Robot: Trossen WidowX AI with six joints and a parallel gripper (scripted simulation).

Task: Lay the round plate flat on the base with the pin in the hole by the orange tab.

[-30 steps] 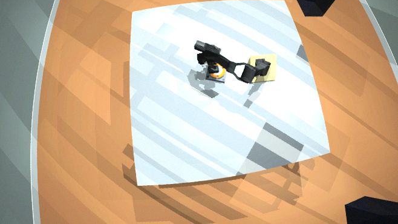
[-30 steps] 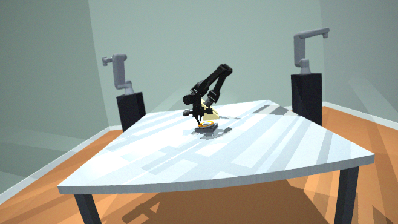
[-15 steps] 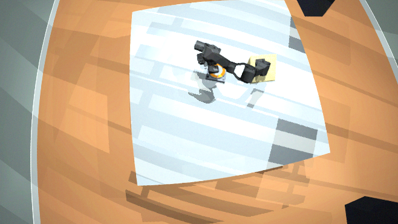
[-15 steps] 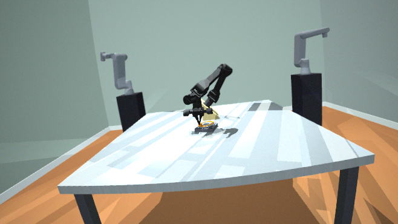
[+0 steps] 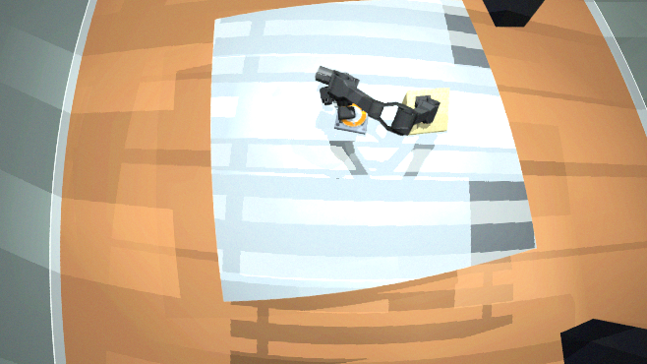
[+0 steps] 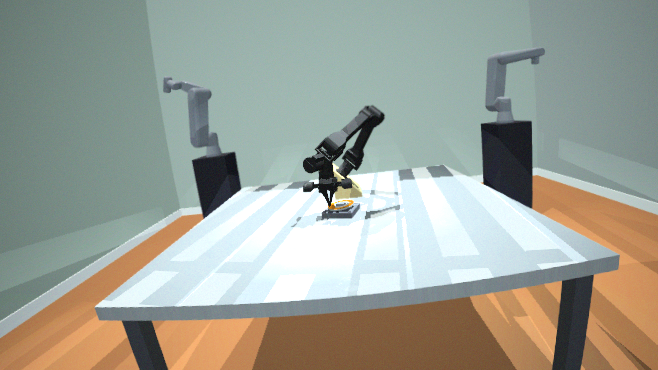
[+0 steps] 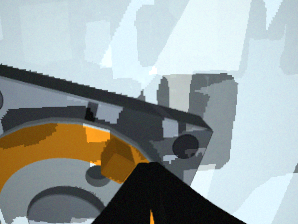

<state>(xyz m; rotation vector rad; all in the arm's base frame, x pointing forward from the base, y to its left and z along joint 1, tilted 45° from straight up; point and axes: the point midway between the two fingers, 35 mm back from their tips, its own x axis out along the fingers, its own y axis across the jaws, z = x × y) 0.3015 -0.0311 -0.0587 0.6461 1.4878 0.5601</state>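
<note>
Now: gripper tip 3 cm past the base, 4 cm to the right of it and 2 cm above it.
</note>
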